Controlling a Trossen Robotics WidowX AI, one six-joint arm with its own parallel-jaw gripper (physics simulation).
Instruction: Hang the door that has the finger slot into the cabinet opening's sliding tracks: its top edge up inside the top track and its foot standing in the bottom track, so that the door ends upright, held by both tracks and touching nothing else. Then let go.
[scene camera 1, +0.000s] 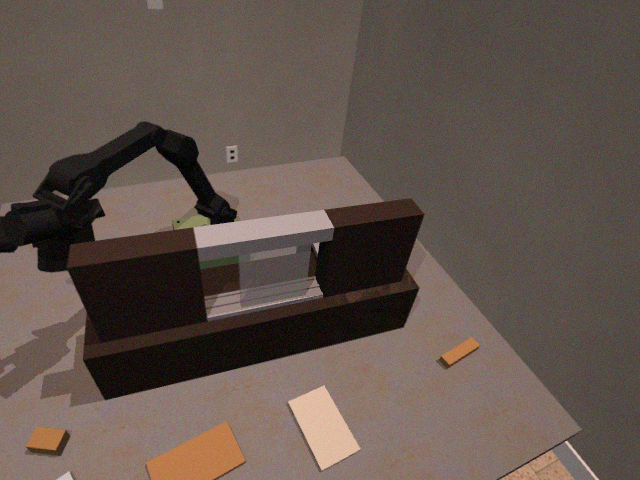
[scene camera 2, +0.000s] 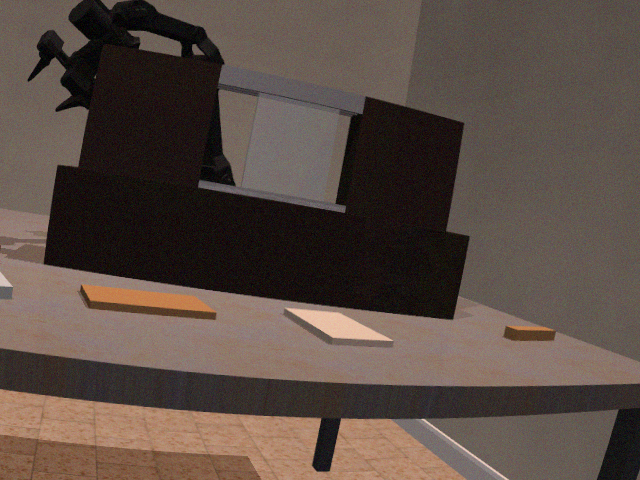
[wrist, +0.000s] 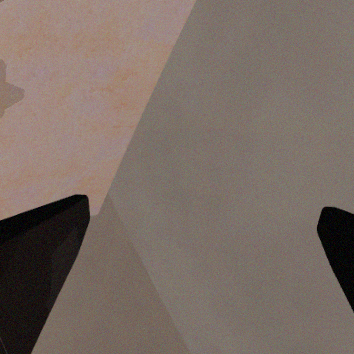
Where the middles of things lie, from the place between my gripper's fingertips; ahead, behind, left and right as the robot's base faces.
Labels:
I see the grey top track (scene camera 1: 217, 241) 15 cm ahead of my hand, 46 cm to the left of it and 7 cm above it. The rest, counted from my hand: grey bottom track (scene camera 1: 224, 305) 15 cm ahead, 46 cm to the left, 13 cm below; then cream panel (scene camera 1: 330, 440) 41 cm ahead, 53 cm to the left, 29 cm below; then orange-brown panel (scene camera 1: 218, 446) 40 cm ahead, 26 cm to the left, 29 cm below.

